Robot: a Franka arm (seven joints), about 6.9 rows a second.
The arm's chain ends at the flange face. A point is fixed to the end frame.
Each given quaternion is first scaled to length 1.
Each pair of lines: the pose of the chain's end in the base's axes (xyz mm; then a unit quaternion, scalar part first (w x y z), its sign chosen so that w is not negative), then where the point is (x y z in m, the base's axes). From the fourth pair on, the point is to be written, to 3 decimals.
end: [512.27 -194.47 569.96 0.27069 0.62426 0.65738 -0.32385]
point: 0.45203 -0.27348 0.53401
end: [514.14 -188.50 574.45 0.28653 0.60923 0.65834 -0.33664]
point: 0.45568 -0.27045 0.54237
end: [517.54 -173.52 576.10 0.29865 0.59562 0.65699 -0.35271]
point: 0.45998 -0.25769 0.54842
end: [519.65 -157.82 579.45 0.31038 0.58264 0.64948 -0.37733]
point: 0.462 -0.244 0.558
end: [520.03 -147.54 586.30 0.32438 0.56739 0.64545 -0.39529]
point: 0.463 -0.235 0.570
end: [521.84 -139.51 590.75 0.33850 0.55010 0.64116 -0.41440]
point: 0.466 -0.229 0.580
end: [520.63 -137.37 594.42 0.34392 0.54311 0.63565 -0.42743]
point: 0.465 -0.227 0.587
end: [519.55 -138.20 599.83 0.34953 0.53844 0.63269 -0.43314]
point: 0.464 -0.228 0.594
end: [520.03 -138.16 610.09 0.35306 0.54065 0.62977 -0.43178]
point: 0.464 -0.228 0.604
